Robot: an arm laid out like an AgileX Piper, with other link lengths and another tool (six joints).
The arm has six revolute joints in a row. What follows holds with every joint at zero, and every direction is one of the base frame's. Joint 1 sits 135.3 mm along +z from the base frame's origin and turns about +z. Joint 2 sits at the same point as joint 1 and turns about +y. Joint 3 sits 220.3 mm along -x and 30.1 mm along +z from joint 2 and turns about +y. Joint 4 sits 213.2 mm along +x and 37.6 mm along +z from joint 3 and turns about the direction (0.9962, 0, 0.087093). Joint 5 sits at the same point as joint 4 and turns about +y. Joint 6 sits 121.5 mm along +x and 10.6 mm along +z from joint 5 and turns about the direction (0.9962, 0, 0.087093). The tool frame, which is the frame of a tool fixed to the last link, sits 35.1 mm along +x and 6 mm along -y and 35.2 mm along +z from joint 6; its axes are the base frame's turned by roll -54.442, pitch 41.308 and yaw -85.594 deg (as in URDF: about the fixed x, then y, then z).
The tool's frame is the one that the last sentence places.
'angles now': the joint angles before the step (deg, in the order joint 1, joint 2, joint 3, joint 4, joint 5, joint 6). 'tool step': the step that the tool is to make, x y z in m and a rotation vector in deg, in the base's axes. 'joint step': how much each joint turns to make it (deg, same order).
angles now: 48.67, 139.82, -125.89, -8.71, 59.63, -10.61
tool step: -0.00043, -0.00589, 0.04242, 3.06, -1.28, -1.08
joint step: -0.63, -5.42, 0.00, 1.12, 2.31, 0.01
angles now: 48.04, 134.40, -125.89, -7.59, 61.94, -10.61
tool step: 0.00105, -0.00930, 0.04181, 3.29, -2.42, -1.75
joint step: -0.73, -5.29, 0.20, -0.01, 1.15, 0.98
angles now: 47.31, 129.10, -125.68, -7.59, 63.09, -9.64
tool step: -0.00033, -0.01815, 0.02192, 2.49, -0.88, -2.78
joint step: -1.45, -6.28, 6.04, 0.17, -1.98, 1.85
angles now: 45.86, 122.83, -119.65, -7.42, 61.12, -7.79
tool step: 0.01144, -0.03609, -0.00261, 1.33, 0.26, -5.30
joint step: -4.27, -5.86, 10.52, 0.11, -5.22, 2.00
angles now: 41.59, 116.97, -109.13, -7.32, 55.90, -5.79
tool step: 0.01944, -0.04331, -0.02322, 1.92, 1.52, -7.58
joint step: -6.18, -2.73, 10.25, 1.05, -7.34, 2.52
